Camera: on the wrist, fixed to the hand. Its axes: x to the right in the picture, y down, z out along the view.
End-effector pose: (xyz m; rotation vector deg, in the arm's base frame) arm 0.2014 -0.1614 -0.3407 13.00 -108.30 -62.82
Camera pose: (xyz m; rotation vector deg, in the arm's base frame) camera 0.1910 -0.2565 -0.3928 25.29 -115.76 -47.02
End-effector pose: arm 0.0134 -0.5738 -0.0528 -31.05 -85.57 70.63
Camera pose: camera 0.0667 -0.5720 0.0421 -19.34 -71.90 79.34
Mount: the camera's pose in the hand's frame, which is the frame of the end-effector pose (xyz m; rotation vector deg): 0.0257 -0.0985 -0.0387 17.11 1.97 -1.76
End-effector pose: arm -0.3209 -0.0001 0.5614 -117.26 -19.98 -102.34
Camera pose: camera -0.3945 0.0681 0.6039 -103.65 -34.41 -95.67
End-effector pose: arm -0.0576 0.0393 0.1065 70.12 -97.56 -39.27
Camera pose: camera 0.0170 -0.0172 0.0508 83.68 -103.46 -24.89
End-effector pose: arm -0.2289 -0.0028 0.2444 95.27 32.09 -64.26
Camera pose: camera -0.2791 0.0663 0.1768 111.01 26.19 -71.49
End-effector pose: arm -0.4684 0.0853 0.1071 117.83 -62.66 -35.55
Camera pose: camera -0.3788 0.1156 0.0532 133.63 -68.48 -26.12
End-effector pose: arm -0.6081 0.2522 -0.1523 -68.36 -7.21 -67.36
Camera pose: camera -0.6893 0.2164 -0.0892 -52.17 -16.31 -66.34
